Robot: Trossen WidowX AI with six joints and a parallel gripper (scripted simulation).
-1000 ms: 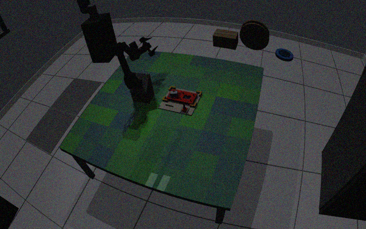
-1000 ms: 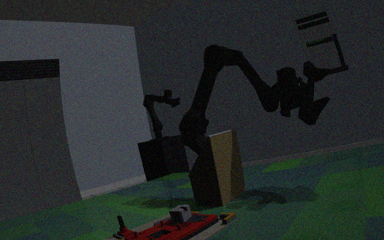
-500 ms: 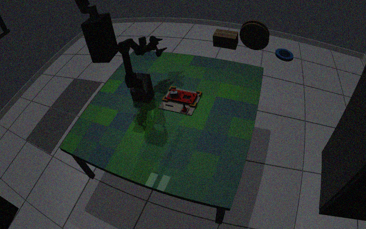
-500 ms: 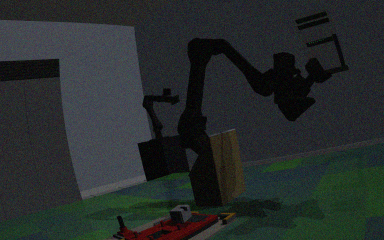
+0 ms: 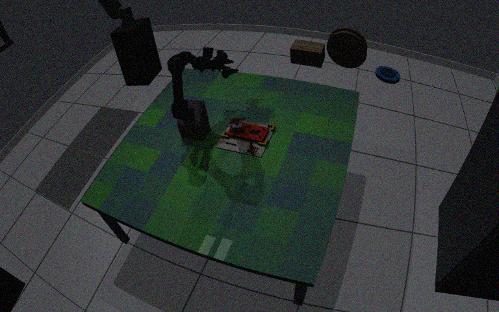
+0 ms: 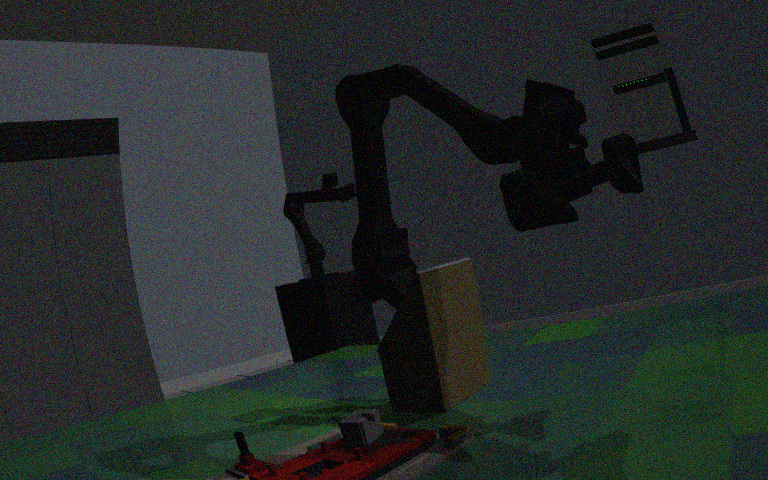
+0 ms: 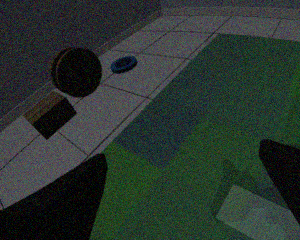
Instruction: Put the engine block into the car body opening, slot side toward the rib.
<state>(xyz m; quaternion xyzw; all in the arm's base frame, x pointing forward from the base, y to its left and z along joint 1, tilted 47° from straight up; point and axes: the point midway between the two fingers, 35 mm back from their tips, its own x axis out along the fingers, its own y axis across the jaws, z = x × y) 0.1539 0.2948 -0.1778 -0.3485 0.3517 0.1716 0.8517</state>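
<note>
Now: gripper tip 80 mm short of the engine block, 310 mm to the left of it and 190 mm above it. Also, from my gripper tip: pale plate: 130 mm ahead, 320 mm to the right, 230 mm below.
</note>
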